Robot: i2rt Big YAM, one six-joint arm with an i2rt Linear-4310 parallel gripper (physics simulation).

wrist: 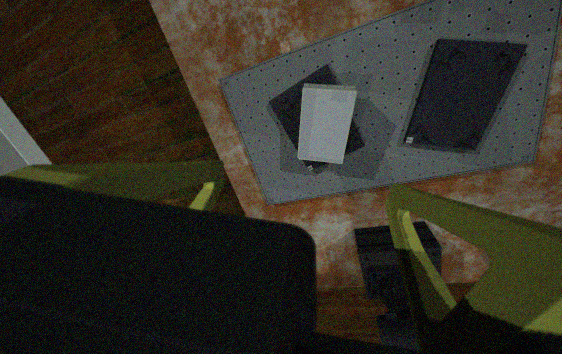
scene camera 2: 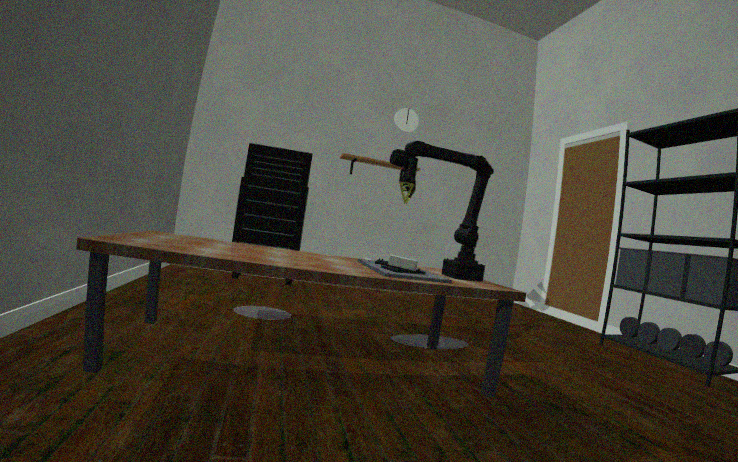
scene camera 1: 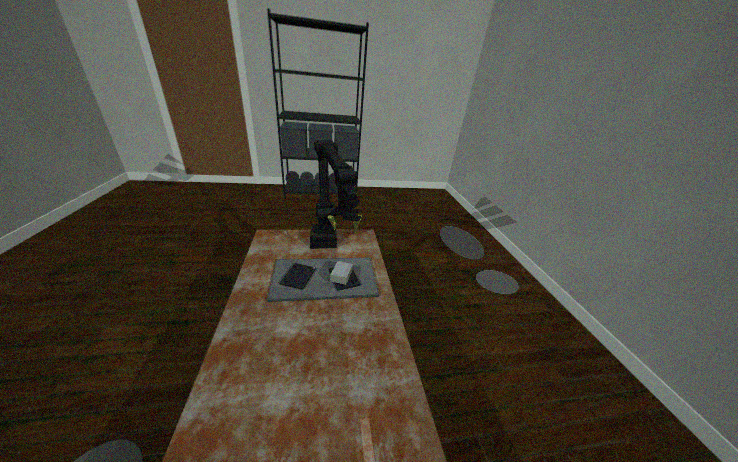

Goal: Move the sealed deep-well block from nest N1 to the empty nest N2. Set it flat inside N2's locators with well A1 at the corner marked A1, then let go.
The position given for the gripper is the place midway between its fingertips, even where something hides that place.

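Observation:
Gripper (wrist: 304, 182) open, holding nothing. Pale grey block (wrist: 326, 110) also there.

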